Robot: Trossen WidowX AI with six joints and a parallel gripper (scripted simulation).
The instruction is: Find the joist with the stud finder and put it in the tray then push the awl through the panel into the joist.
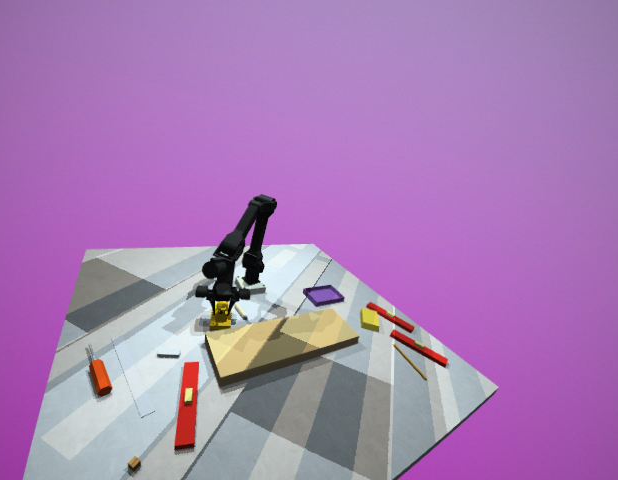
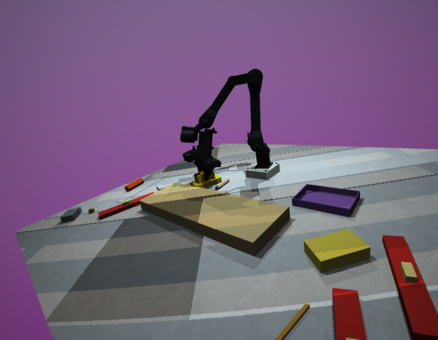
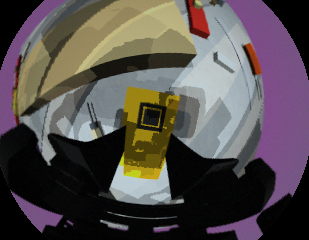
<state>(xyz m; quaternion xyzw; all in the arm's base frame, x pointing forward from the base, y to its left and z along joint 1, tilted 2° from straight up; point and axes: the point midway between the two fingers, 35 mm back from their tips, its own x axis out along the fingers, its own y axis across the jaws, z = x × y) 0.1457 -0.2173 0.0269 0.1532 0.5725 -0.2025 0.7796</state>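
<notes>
Now: the awl 9 cm to the left of my gripper tip, 2 cm below it and 2 cm ahead of it. The rest, counted from my gripper tip: clear ruler 31 cm to the right, 8 cm ahead, 2 cm below; then yellow stud finder 2 cm above, 1 cm ahead; then white block 20 cm to the right, 7 cm ahead, 2 cm below.
</notes>
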